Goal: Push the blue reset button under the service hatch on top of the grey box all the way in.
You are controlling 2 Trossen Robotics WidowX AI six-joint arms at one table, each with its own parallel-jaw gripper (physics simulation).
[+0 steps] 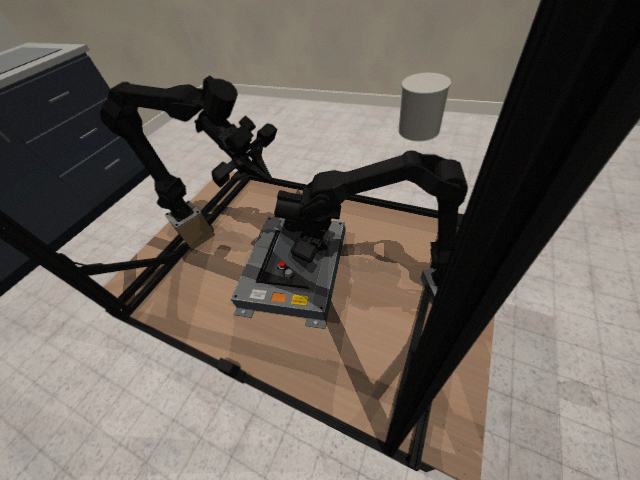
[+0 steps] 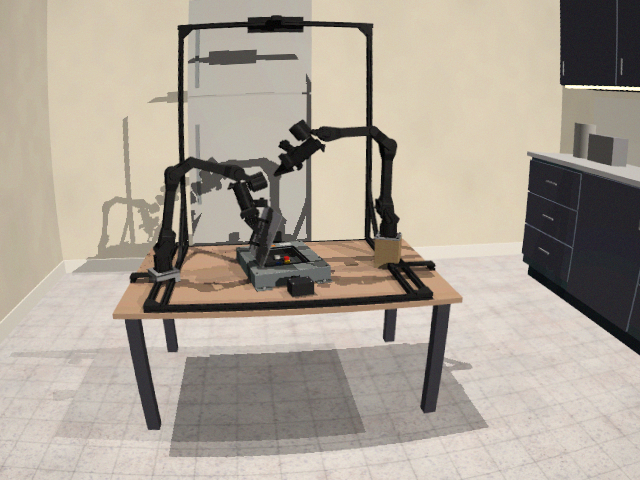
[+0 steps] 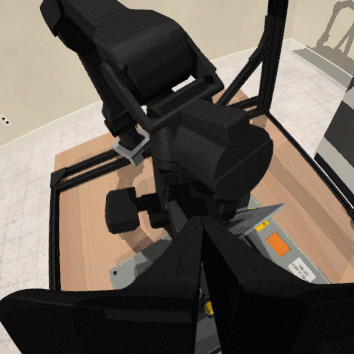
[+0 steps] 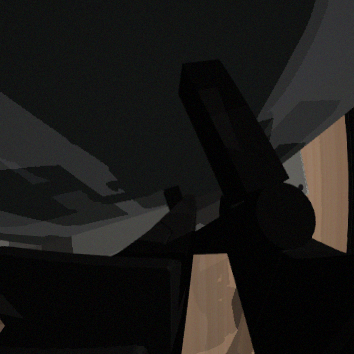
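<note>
The grey box [image 1: 318, 286] [image 2: 309, 269] [image 3: 291, 256] sits in the middle of the table. Its service hatch [image 1: 282, 240] [image 2: 267, 233] [image 3: 261, 213] [image 4: 105, 88] is tilted up. My right gripper [image 1: 304, 249] [image 2: 260, 224] is shut on the hatch and holds it open. A red button [image 1: 282, 264] [image 2: 287, 259] and a white button [image 1: 288, 272] [image 2: 277, 258] show in the opening. The blue button is hidden. My left gripper [image 1: 265, 172] [image 2: 277, 172] [image 3: 199, 223] is shut and empty, high above the box and my right arm.
A black frame [image 1: 375, 202] [image 2: 180, 143] rims the table. A tan block [image 1: 194, 229] [image 2: 387, 250] carries the left arm's base. A small black box [image 1: 230, 367] [image 2: 300, 286] sits at the table's edge. A grey bin [image 1: 424, 106] and a dark cabinet [image 1: 99, 143] [image 2: 544, 210] stand on the floor.
</note>
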